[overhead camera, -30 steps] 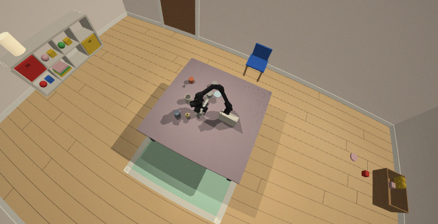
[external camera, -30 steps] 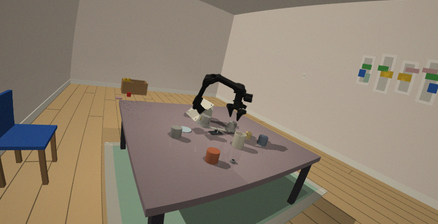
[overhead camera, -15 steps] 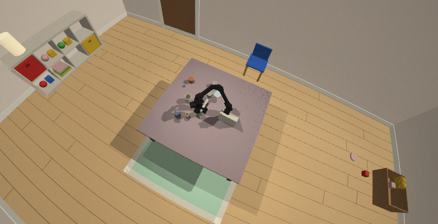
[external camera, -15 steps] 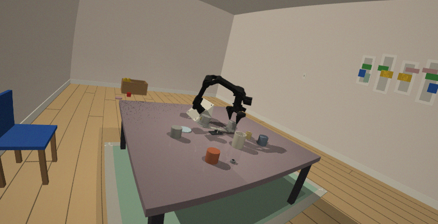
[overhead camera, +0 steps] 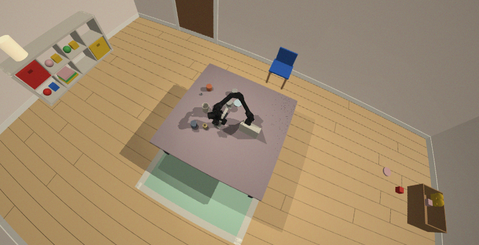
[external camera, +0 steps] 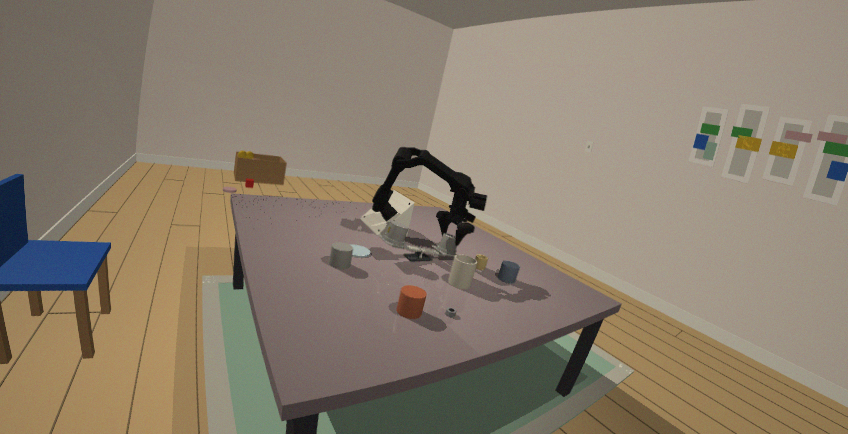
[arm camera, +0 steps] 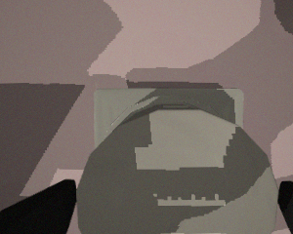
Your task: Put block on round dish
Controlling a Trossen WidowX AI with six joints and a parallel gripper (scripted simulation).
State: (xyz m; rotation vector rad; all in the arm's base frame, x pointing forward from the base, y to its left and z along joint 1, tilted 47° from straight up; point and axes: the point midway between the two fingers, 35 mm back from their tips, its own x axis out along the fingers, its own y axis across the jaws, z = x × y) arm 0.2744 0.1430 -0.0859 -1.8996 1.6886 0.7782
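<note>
My gripper tip is 3 cm above the grey block. Round my gripper tip: cream cup: 23 cm ahead, 8 cm to the right, 3 cm below; balance: 1 cm ahead, 14 cm to the right, 3 cm below; blue cup: 22 cm ahead, 14 cm to the left, 3 cm below.
</note>
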